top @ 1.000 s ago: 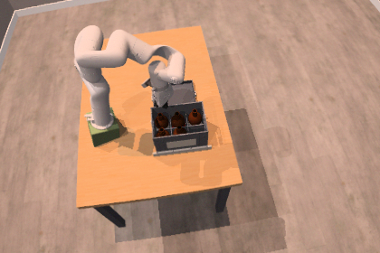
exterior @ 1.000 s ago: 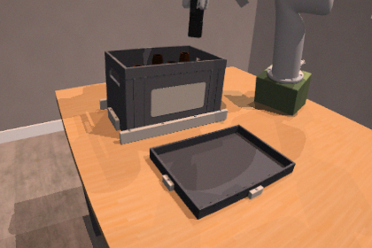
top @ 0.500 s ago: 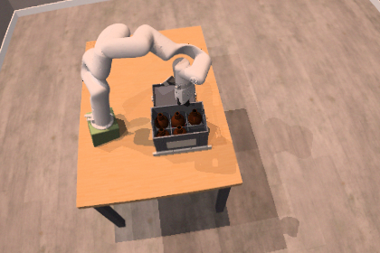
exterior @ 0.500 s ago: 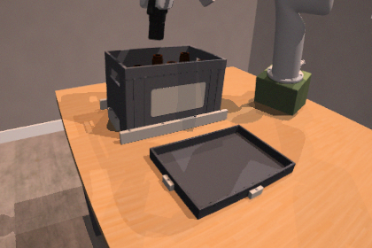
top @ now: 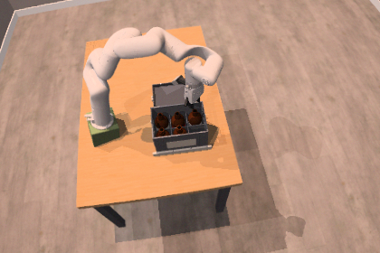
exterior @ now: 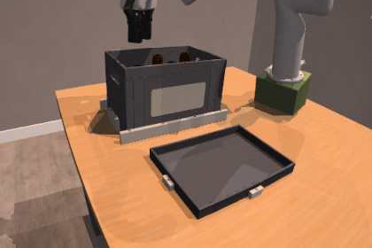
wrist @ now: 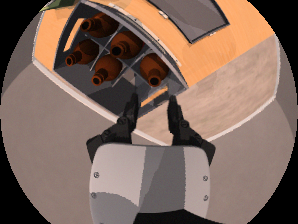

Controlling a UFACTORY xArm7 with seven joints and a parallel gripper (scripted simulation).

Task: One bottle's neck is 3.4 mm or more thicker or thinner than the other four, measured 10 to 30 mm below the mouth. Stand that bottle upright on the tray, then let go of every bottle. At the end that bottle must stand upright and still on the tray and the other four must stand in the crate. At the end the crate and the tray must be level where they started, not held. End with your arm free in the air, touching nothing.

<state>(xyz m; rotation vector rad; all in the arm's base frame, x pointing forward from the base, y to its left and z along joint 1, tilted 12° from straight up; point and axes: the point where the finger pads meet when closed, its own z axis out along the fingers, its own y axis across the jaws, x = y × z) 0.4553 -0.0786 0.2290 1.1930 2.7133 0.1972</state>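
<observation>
Right now the glass bottle is 16 cm below my hand. From my hand the other things lie so: crate 9 cm behind, 4 cm to the right, 16 cm below; then dark tray 9 cm behind, 23 cm to the left, 23 cm below.
</observation>
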